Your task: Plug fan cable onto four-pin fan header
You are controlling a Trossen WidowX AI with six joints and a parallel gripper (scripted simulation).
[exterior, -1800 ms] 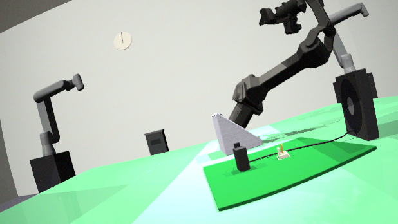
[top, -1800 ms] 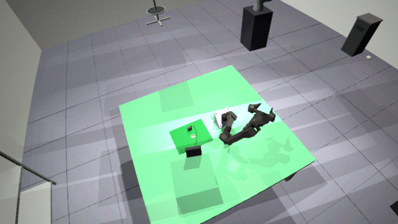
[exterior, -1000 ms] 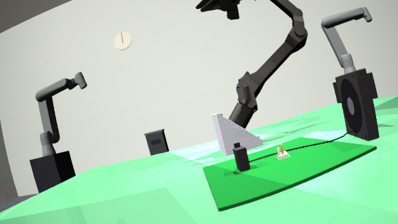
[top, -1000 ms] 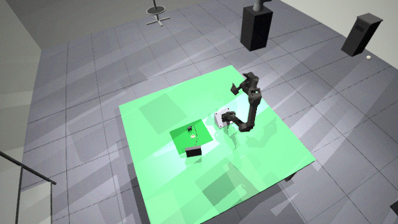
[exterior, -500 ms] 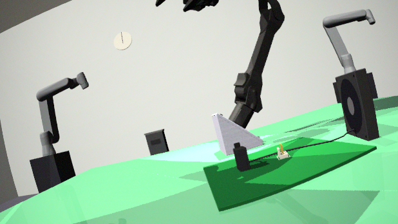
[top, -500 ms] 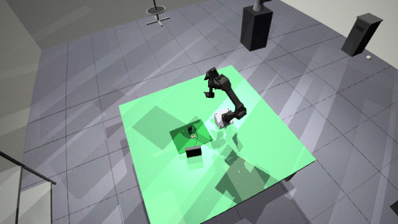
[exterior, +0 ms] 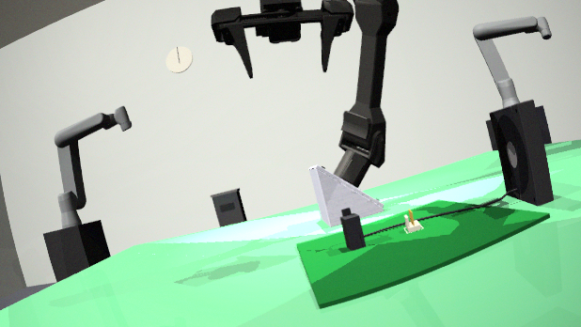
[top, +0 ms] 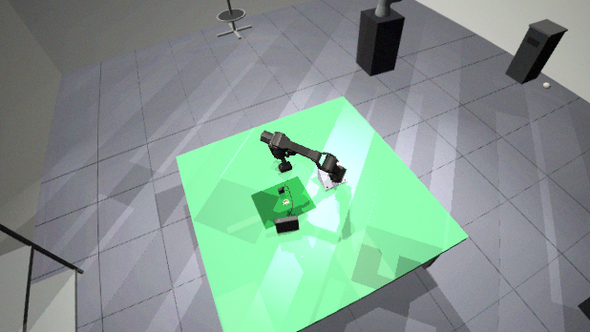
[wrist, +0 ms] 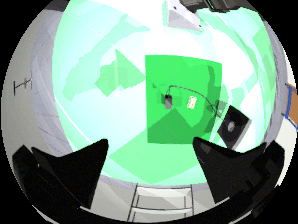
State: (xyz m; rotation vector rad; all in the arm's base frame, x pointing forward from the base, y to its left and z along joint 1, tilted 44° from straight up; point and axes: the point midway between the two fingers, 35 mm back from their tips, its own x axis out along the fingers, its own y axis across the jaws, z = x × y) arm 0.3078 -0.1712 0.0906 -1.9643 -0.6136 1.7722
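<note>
The black plug lies 200 mm below my gripper tip, 30 mm to the left of it and 20 mm ahead of it. From my gripper tip the other things lie so: dark green board: 240 mm below, 80 mm to the left, 30 mm ahead; then cream four-pin fan header: 230 mm below, 100 mm to the left, 20 mm ahead; then black fan: 250 mm to the left, 170 mm below, 60 mm ahead.
</note>
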